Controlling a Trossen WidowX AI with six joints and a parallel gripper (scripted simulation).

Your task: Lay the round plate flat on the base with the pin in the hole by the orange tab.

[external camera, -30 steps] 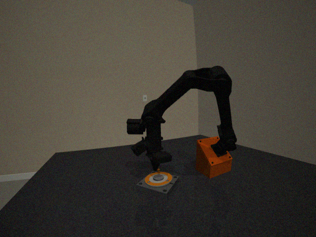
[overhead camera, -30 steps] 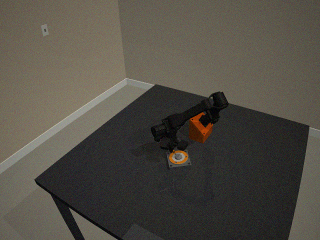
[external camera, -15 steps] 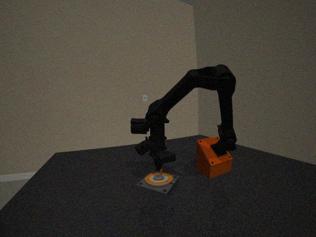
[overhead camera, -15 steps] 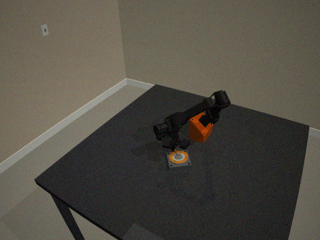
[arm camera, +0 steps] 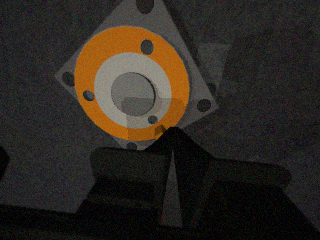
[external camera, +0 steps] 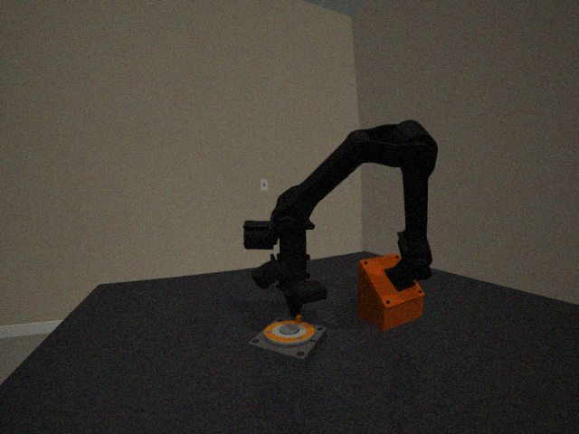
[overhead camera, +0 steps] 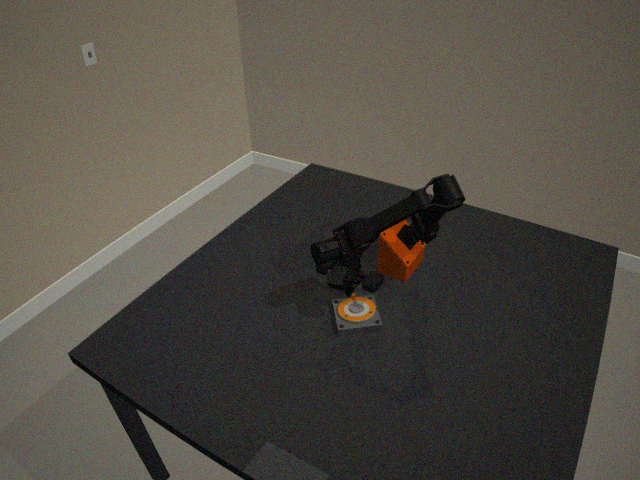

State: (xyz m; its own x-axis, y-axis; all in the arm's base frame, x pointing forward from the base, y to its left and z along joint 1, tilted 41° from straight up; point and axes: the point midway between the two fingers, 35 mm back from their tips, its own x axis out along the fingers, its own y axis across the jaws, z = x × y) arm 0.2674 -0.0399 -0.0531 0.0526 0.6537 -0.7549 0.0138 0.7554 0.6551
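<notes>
Now: the base 30 mm ahead of my gripper tip, 40 mm to the left of it and 20 mm below it.
</notes>
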